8 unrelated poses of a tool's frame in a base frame.
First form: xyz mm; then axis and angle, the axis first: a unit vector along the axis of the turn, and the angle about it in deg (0 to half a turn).
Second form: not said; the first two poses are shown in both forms.
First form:
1: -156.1, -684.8, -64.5, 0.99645, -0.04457, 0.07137, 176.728
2: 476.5, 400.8, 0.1, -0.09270, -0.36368, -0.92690, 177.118
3: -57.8, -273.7, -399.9, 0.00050, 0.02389, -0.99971, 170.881
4: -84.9, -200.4, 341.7, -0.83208, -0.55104, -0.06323, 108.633
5: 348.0, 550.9, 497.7, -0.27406, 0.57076, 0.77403, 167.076
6: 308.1, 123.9, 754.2, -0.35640, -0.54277, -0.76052, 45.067
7: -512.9, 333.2, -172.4, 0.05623, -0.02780, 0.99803, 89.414
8: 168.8, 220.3, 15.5, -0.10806, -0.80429, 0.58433, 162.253
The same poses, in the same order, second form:
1: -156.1, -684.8, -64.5, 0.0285, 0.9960, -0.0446, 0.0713
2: 476.5, 400.8, 0.1, 0.0251, -0.0927, -0.3636, -0.9266
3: -57.8, -273.7, -399.9, 0.0795, 0.0005, 0.0238, -0.9966
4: -84.9, -200.4, 341.7, 0.5833, -0.6759, -0.4476, -0.0514
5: 348.0, 550.9, 497.7, 0.1125, -0.2723, 0.5671, 0.7691
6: 308.1, 123.9, 754.2, 0.9237, -0.1366, -0.2080, -0.2914
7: -512.9, 333.2, -172.4, 0.7107, 0.0396, -0.0196, 0.7021
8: 168.8, 220.3, 15.5, 0.1543, -0.1068, -0.7947, 0.5773
